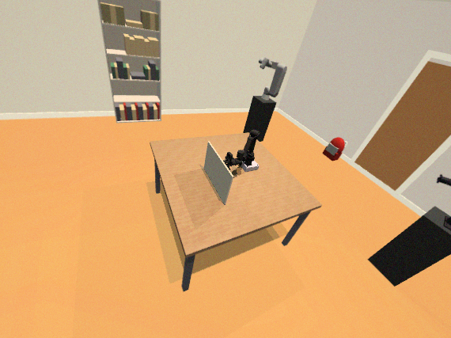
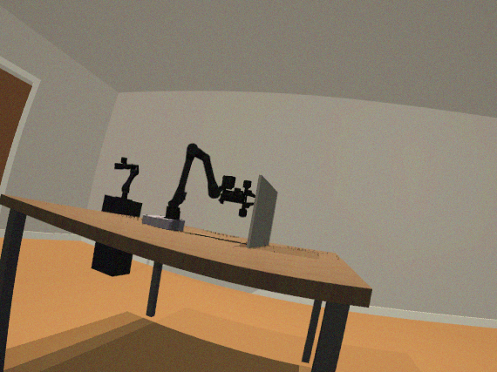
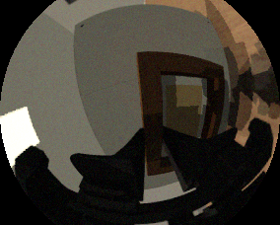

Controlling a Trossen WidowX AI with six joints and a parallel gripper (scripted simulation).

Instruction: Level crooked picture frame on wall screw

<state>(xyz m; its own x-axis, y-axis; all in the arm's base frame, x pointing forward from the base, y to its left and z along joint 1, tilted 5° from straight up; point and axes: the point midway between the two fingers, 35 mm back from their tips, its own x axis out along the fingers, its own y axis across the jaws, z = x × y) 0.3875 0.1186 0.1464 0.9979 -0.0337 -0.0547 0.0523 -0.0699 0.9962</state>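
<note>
My gripper tip is 1 cm short of the dark brown picture frame, 1 cm to the right of it and 5 cm above it. Round my gripper tip: wall panel 2 cm ahead, 1 cm to the left, 7 cm below.
</note>
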